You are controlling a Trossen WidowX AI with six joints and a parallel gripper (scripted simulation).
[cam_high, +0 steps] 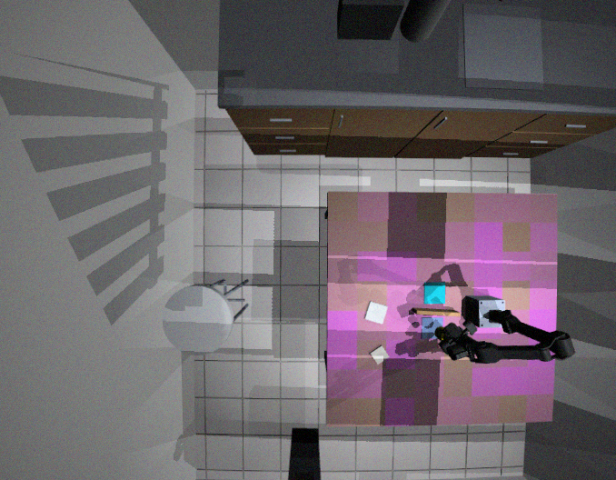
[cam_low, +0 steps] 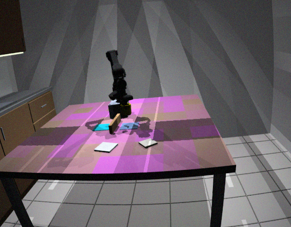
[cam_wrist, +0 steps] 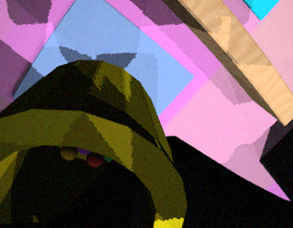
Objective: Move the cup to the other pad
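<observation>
Right now the cyan pad is 1 cm ahead of my gripper tip, 17 cm to the right of it and 12 cm below it. Round my gripper tip: wooden bar (2 cm ahead, 7 cm to the right, 10 cm below); blue pad (2 cm ahead, 3 cm to the left, 12 cm below); yellow cup (2 cm ahead, 2 cm to the left).
</observation>
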